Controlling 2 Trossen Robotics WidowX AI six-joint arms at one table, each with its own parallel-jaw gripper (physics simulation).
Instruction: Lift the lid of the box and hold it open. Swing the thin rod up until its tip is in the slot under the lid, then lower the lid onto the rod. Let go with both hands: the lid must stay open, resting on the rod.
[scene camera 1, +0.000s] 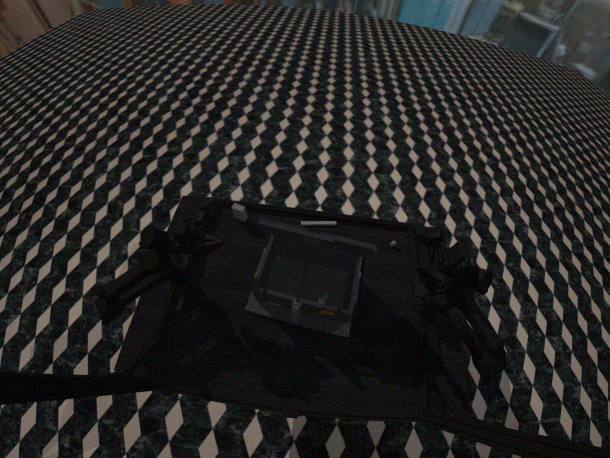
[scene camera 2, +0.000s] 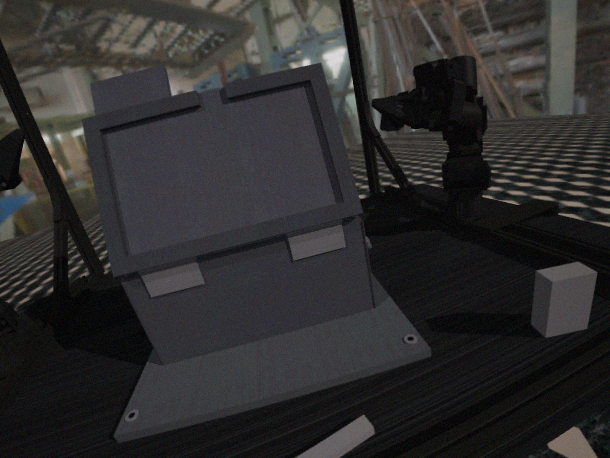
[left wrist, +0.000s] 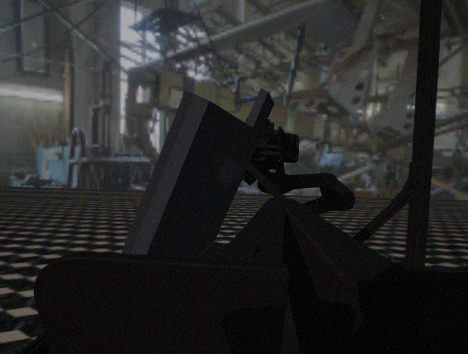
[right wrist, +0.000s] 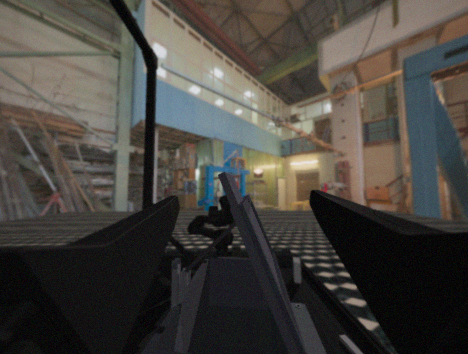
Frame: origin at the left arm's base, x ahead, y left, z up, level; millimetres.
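Seen in the pictures: left gripper, fingertip midpoint: (scene camera 1: 223, 241) (scene camera 2: 372, 102) (left wrist: 279, 210); right gripper, fingertip midpoint: (scene camera 1: 416, 250) (right wrist: 243, 199); left arm's base at its link origin: (scene camera 1: 182, 278) (scene camera 2: 466, 214); right arm's base at its link origin: (scene camera 1: 425, 309) (scene camera 2: 9, 365).
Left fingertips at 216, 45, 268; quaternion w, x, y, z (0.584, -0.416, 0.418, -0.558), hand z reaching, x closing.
Note:
Offsets run from my left fingertips to a thing's top centre, as dx, dy, dz. "*": to the spot under its first point. Level surfaces: height alone.
The grey box (scene camera 1: 294, 313) (scene camera 2: 258, 295) stands on its base plate @(* +258, +165, -275) (scene camera 2: 280, 368) in the middle of a black mat @(dz -287) (scene camera 1: 226, 363). Its lid (scene camera 1: 321, 236) (scene camera 2: 221, 168) (left wrist: 197, 175) (right wrist: 257, 246) stands tilted up and open. A thin rod (left wrist: 264, 182) (right wrist: 216, 242) leans up towards the lid's underside; I cannot tell whether its tip is in the slot. My left gripper (scene camera 1: 205, 241) (scene camera 2: 380, 106) (left wrist: 279, 210) is shut and empty, well left of the box. My right gripper (scene camera 1: 428, 268) (right wrist: 243, 199) is open and empty, well right of the box.
A small white block @(-64, +264, -211) (scene camera 1: 239, 211), a white strip @(+267, +282, -277) (scene camera 1: 318, 223) (scene camera 2: 339, 438) and a small pale dot @(* +580, +221, -267) (scene camera 1: 392, 243) lie on the mat behind the box. A black frame post (scene camera 2: 358, 114) (right wrist: 150, 123) rises at the mat's edge. Checkered table lies all around.

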